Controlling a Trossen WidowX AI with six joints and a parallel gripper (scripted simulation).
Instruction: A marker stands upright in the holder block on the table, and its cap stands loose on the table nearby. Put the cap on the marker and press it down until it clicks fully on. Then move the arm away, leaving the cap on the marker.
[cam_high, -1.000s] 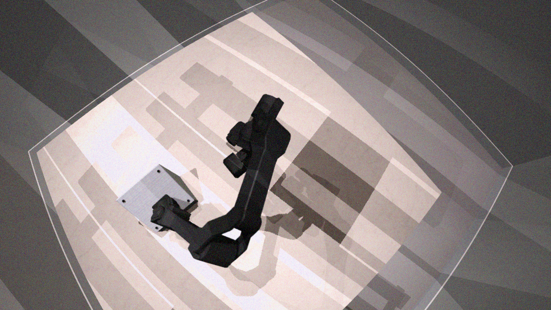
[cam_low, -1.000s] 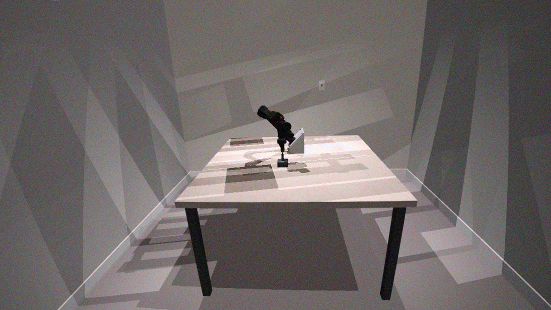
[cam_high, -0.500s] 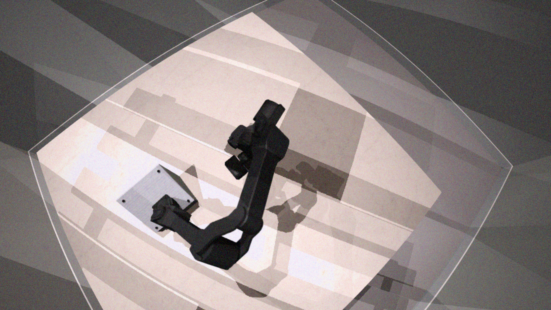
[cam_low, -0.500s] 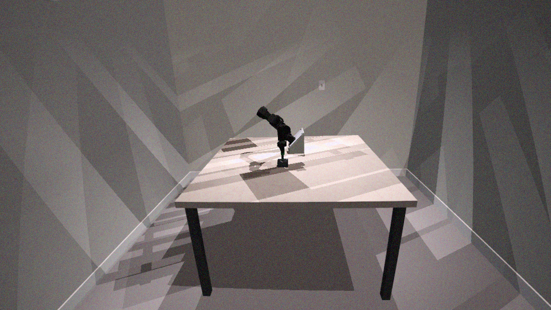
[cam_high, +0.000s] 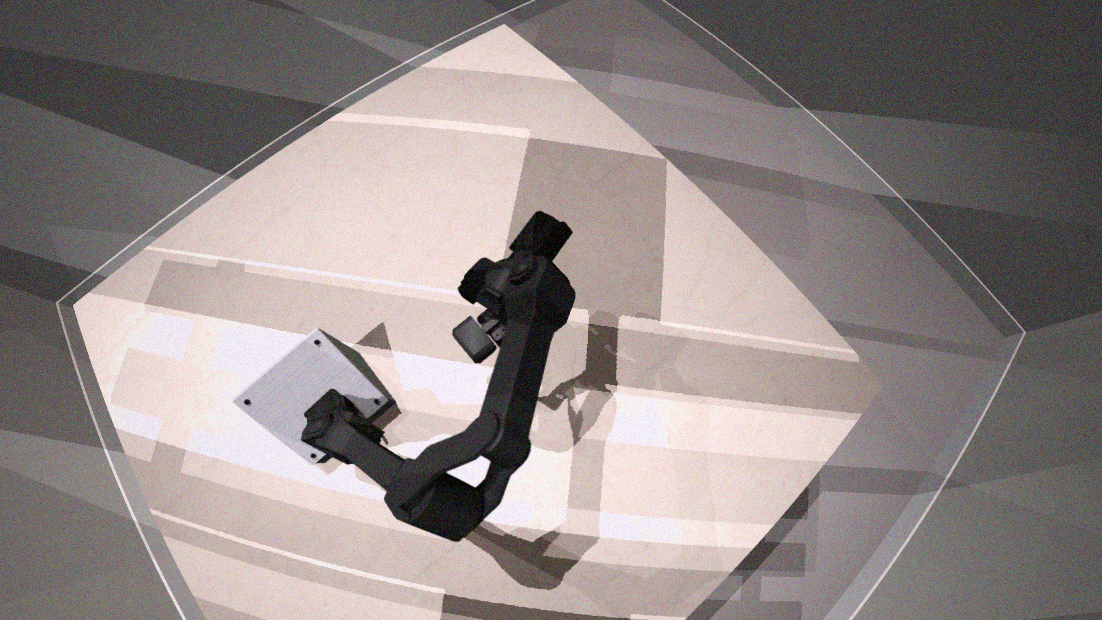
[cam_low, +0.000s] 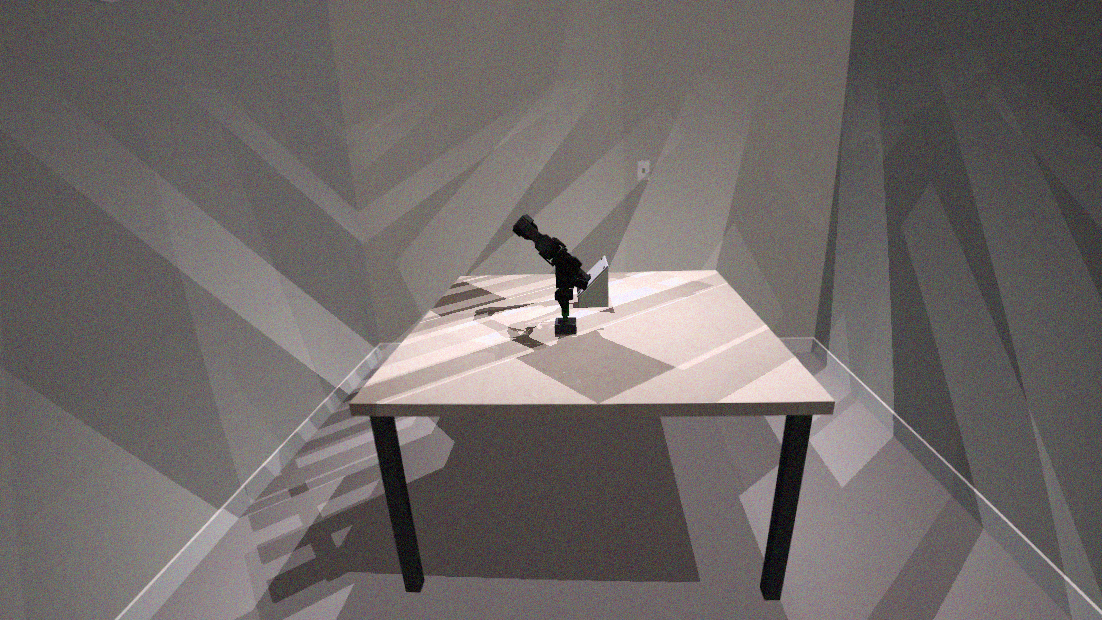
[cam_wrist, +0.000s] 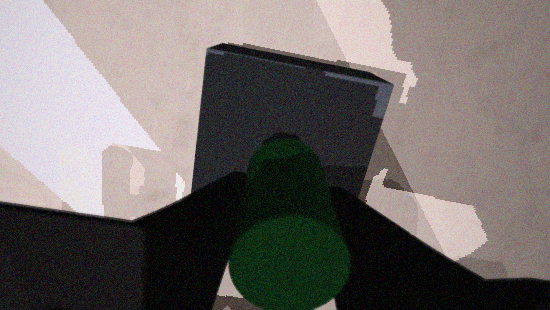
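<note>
The dark green cap is 1 cm above my gripper tip. Also, from my gripper tip: holder block (5 cm below).
</note>
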